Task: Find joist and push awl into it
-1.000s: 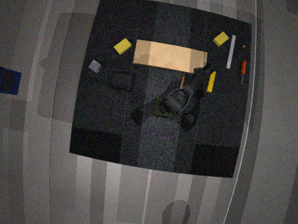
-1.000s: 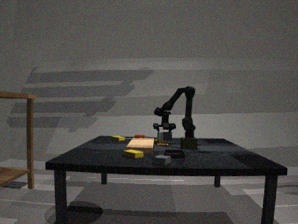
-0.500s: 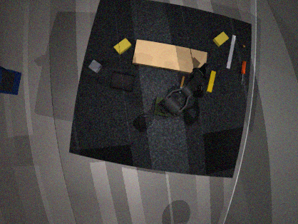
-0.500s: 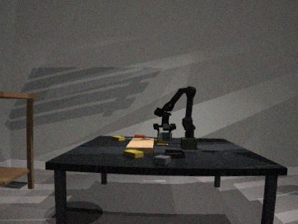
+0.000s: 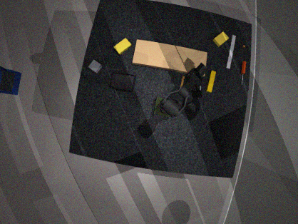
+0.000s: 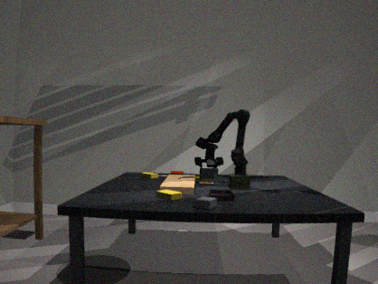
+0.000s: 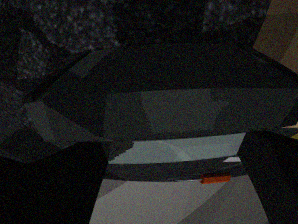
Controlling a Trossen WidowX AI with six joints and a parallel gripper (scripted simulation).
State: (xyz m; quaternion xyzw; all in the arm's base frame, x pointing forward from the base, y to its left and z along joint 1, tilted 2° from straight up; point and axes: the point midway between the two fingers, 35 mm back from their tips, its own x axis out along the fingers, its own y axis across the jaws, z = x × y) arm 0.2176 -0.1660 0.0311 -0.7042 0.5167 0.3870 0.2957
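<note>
The yellow bar lies 10 cm to the right of my gripper tip, 8 cm ahead of it and 7 cm below it. Round my gripper tip: white bar: 38 cm ahead, 20 cm to the right, 7 cm below; dark grey stud finder: 1 cm to the left, 1 cm below, 1 cm ahead; awl: 11 cm to the left, 7 cm below, 3 cm behind.
</note>
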